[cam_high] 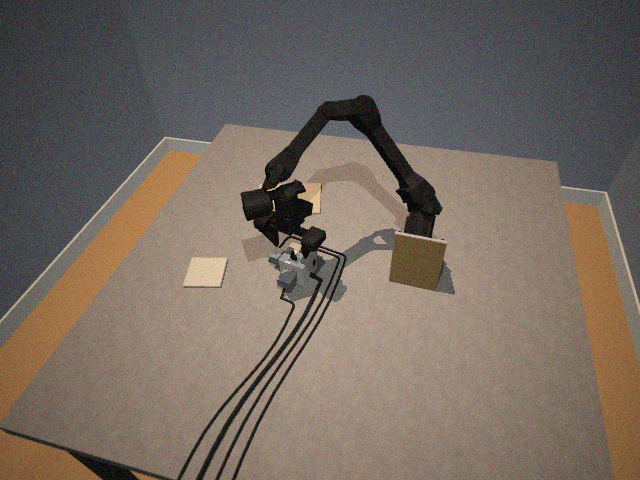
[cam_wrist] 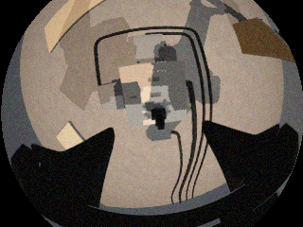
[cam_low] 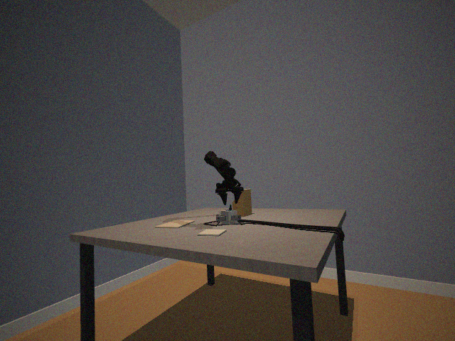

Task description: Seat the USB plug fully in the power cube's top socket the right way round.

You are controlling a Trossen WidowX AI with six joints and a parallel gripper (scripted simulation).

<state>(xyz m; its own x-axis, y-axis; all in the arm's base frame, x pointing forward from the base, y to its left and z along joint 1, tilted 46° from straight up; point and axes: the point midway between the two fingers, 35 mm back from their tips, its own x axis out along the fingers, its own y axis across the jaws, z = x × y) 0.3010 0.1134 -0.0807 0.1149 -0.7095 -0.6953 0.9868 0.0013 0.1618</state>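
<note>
My gripper tip is now 20 mm above the USB plug. Also, from my gripper tip: flat card: 250 mm ahead, 110 mm below, 80 mm to the left.
</note>
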